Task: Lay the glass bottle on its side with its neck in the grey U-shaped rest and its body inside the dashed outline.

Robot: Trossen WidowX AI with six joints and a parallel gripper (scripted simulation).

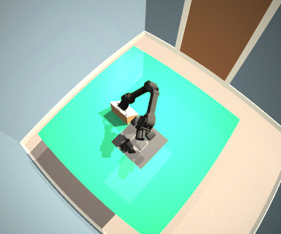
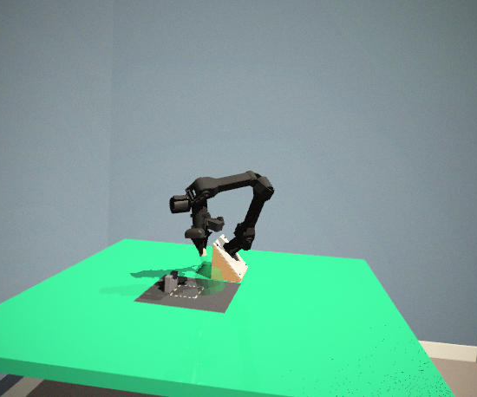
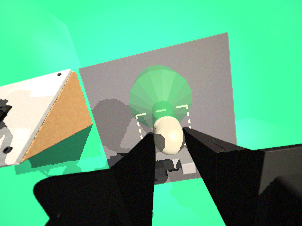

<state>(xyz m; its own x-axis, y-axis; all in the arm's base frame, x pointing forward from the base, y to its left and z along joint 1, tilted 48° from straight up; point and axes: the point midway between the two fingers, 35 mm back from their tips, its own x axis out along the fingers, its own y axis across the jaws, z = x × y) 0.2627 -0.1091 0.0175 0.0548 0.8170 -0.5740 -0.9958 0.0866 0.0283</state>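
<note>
My gripper tip is now 40 mm to the left of the dark grey mat and 150 mm above it. From my gripper tip the other things lie so: green glass bottle: 10 mm to the left, 50 mm below.
</note>
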